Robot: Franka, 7 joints.
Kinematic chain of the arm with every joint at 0, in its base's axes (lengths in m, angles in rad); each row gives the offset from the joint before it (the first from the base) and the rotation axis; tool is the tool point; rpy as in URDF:
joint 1: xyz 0 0 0.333 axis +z
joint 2: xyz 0 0 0 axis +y
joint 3: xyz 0 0 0.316 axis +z
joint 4: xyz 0.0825 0 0 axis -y
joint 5: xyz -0.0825 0 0.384 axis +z
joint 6: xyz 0 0 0 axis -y
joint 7: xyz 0.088 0 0 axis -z
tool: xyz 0 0 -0.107 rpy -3.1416 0 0
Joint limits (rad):
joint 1: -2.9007..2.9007
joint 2: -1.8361..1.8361
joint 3: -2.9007..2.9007
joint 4: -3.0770..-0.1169
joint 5: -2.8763..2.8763
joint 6: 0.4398..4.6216
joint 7: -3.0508..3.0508
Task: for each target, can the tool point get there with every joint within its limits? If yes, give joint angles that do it. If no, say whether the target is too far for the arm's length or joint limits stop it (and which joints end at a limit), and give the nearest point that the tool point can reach.
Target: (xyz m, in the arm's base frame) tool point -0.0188 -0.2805 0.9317
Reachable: yes | joints 1.5881 -1.5280 0.1613 -1.6863 -1.1086 1.8454 0.2152
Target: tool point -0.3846 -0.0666 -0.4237
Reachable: no: joint limits stop it (at a limit: joint 1, joint 2) | nearest point -0.3715 -0.0663 -0.3520 | short by 0.073 m
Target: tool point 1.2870 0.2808 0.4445
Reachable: no: too far | nearest point 0.8352 0.1822 0.4054 | short by 0.464 m
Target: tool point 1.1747 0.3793 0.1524
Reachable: no: too far | nearest point 0.8078 0.2608 0.2088 | short by 0.390 m
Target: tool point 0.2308 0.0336 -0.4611
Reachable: no: joint limits stop it (at a limit: joint 2) | nearest point 0.2388 0.0348 -0.3591 | short by 0.102 m
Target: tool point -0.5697 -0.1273 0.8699
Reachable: yes | joints -2.0957 0.7039 -1.5063 -0.8355 -0.9420 1.7388 1.5547
